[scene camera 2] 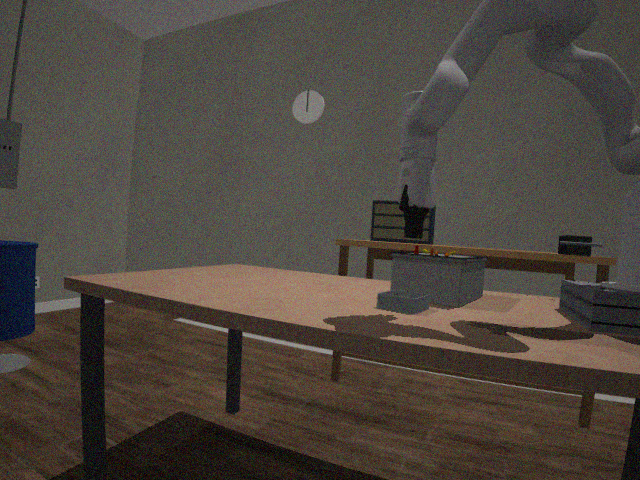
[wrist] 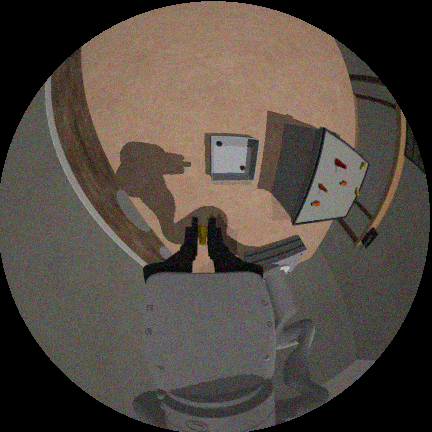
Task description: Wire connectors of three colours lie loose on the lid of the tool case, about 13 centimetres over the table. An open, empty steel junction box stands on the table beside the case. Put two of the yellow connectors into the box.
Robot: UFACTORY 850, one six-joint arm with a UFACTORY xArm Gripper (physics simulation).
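My gripper [scene camera 2: 413,236] [wrist: 202,224] is shut on a yellow connector [wrist: 202,234], held above the table, apart from the box in the wrist view. The steel junction box [scene camera 2: 403,302] [wrist: 229,156] stands beside the tool case; its floor shows two dark round spots and no connector. On the lid of the tool case [scene camera 2: 426,273] [wrist: 327,180] lie two yellow connectors [wrist: 363,166] [wrist: 357,191] near the far edge, a red connector [wrist: 340,163], and orange connectors [wrist: 323,188] [wrist: 343,183] [wrist: 315,203]. In the scene view the connectors on the lid look tiny.
The wooden table [scene camera 2: 206,289] [wrist: 210,65] carries the case and the box. A grey slatted block [scene camera 2: 615,307] [wrist: 275,254] stands near the arm's base. The arm's shadow falls on the table beside the box. A second bench [scene camera 2: 496,252] stands behind.
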